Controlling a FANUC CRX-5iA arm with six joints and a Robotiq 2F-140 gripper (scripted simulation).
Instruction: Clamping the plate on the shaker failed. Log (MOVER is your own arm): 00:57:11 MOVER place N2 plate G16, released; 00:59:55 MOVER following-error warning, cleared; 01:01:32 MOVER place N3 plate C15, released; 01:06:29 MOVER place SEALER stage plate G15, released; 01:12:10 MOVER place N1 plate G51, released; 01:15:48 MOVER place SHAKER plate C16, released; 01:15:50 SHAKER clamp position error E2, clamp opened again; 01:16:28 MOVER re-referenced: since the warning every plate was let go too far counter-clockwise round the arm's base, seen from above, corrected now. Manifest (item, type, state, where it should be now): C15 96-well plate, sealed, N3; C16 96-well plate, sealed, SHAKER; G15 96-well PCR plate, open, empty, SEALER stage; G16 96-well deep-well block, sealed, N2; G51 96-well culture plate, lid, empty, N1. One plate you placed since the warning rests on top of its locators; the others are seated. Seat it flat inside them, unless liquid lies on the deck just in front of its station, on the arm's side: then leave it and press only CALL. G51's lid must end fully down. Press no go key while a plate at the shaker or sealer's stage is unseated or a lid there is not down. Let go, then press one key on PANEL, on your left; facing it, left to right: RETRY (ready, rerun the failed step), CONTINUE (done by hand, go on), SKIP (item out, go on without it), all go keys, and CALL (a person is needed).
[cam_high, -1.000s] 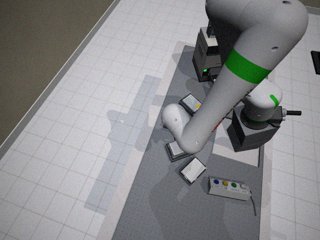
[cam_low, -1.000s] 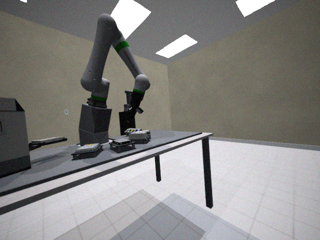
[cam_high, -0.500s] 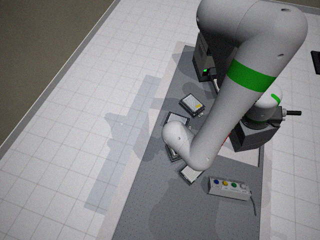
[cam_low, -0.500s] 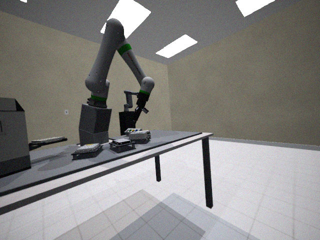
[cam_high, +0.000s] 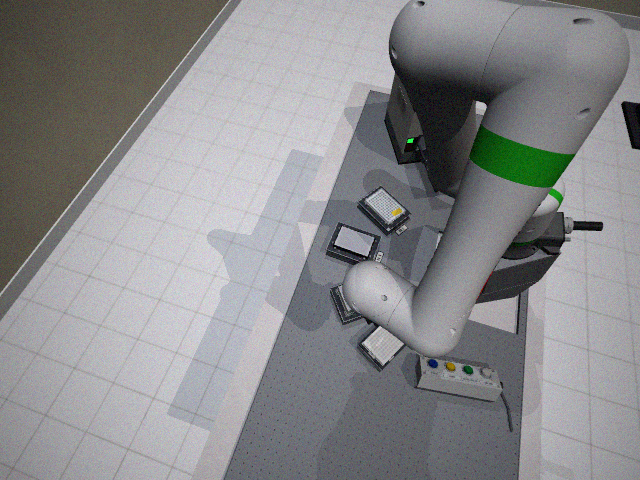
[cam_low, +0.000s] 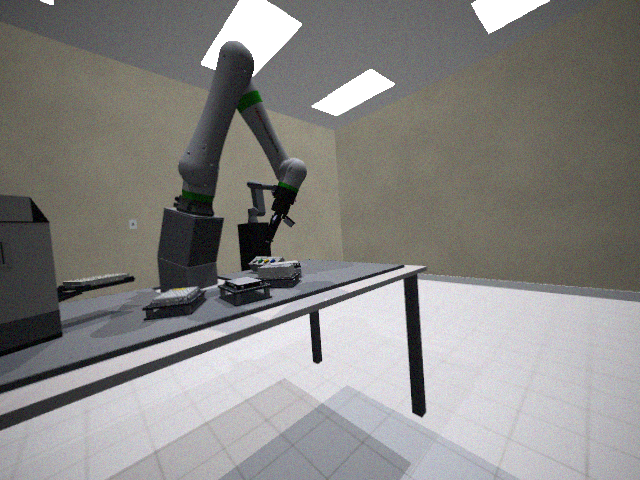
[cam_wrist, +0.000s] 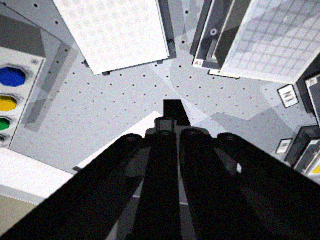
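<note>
Right now the white RETRY key is 280 mm behind my hand, 120 mm to the left of it and 80 mm below it. From my hand the other things lie so: blue CALL key (130 mm behind, 130 mm to the left, 80 mm below); deep-well block (110 mm ahead, 40 mm to the right, 90 mm below); yellow SKIP key (180 mm behind, 120 mm to the left, 80 mm below).
</note>
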